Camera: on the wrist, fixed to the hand. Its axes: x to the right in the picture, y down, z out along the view.
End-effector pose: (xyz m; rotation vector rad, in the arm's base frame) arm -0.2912 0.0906 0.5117 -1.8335 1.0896 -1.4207
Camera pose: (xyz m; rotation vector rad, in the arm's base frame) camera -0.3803 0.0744 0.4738 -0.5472 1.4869 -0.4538
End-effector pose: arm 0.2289 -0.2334 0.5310 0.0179 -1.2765 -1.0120
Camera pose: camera 0.3266 -0.2253 0.5267 -0.6922 -1.1706 0.4130
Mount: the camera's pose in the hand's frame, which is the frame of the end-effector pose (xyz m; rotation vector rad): -0.0141 0.0622 -0.0746 0.2783 -0.1728 1.4443
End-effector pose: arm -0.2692 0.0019 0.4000 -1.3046 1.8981 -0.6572
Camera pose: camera -0.3606 0.0377 0.4025 0.3236 1.9267 -0.0055
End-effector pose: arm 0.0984 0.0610 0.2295 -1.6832 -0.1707 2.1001
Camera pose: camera 0.1555 -0.0135 0.2009 1.0869 -1.1725 -2.0579
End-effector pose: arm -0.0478 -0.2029 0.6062 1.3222 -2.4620 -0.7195
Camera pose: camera -0.0510 -0.1848 0.7026 -0.6516 -2.7996 -0.0786
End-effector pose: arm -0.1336 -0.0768 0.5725 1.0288 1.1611 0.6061
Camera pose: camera -0.2015 -0.0362 0.6306 2.0765 0.1623 1.4320
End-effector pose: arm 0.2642 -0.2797 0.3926 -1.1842 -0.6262 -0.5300
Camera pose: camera 0.3086 -0.3318 0.3223 -1.1159 0.1201 0.8585
